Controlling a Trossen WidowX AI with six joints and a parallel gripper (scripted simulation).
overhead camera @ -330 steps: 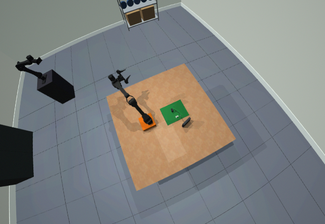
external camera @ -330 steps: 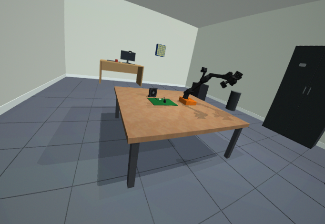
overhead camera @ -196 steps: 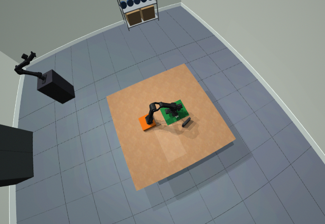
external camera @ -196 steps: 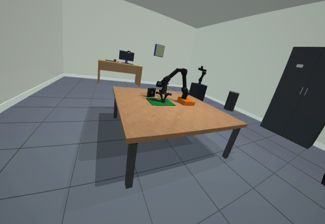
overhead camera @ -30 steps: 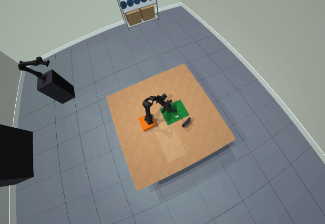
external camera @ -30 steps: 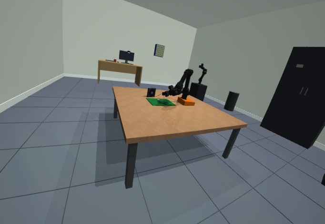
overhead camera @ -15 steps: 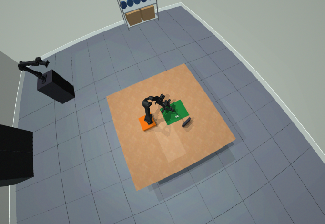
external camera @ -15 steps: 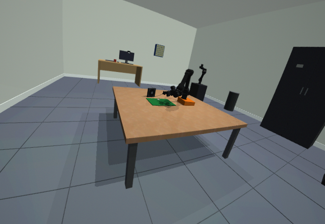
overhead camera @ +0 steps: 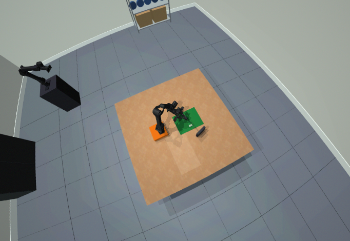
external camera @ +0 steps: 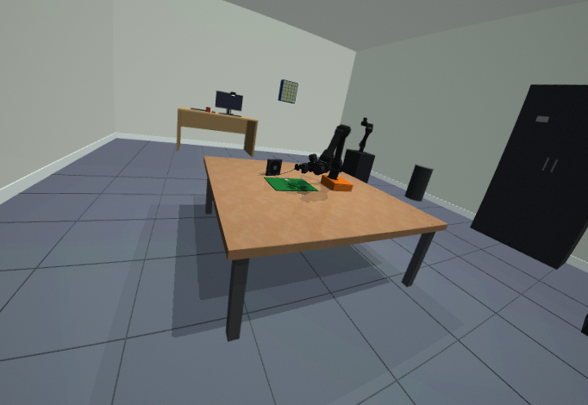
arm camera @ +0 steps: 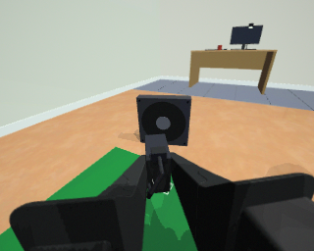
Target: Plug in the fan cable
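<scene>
Right now my gripper tip is 14 cm above the green board and 3 cm short of it. Also, from my gripper tip: black fan (19 cm to the right, 8 cm ahead, 7 cm below); then black plug (1 cm below); then white four-pin header (13 cm below, 7 cm to the right, 3 cm ahead).
</scene>
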